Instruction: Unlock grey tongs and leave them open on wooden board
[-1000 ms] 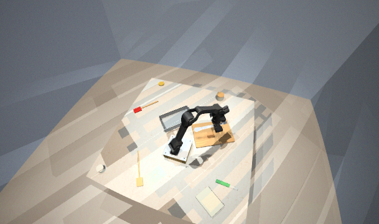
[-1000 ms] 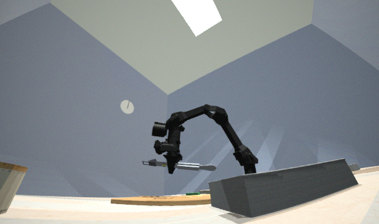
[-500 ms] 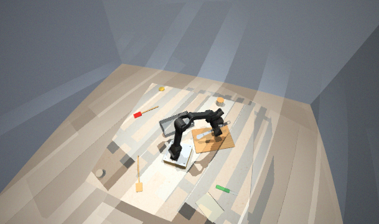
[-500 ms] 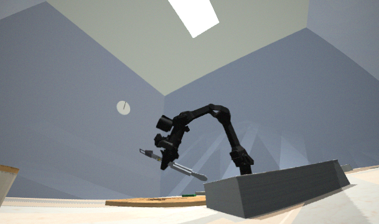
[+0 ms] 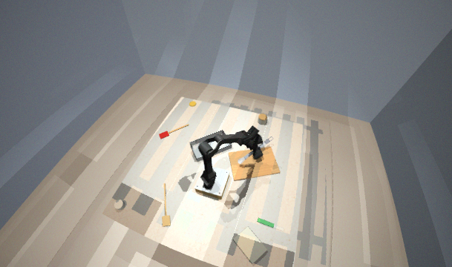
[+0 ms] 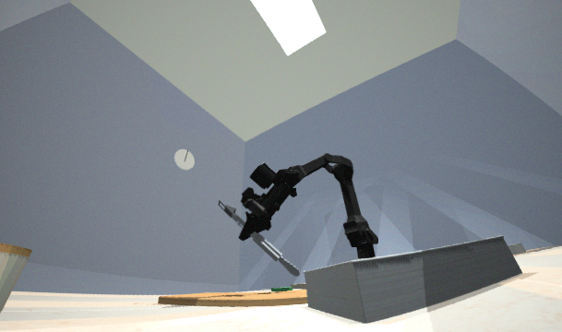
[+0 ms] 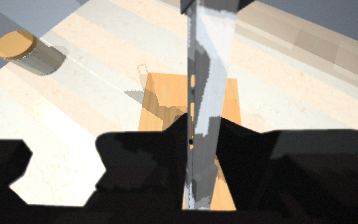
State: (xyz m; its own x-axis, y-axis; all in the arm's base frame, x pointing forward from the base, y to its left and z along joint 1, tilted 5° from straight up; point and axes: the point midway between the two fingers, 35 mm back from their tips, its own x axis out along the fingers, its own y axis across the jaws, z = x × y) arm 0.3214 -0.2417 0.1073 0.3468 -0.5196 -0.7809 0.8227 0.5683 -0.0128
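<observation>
Right now the wooden board is 20 mm behind my gripper tip, 20 mm to the left of it and 150 mm below it. Round my gripper tip: green-handled knife (430 mm behind, 230 mm to the right, 150 mm below); pale square pad (590 mm behind, 130 mm to the right, 150 mm below); grey roasting tin (10 mm behind, 390 mm to the left, 130 mm below).
</observation>
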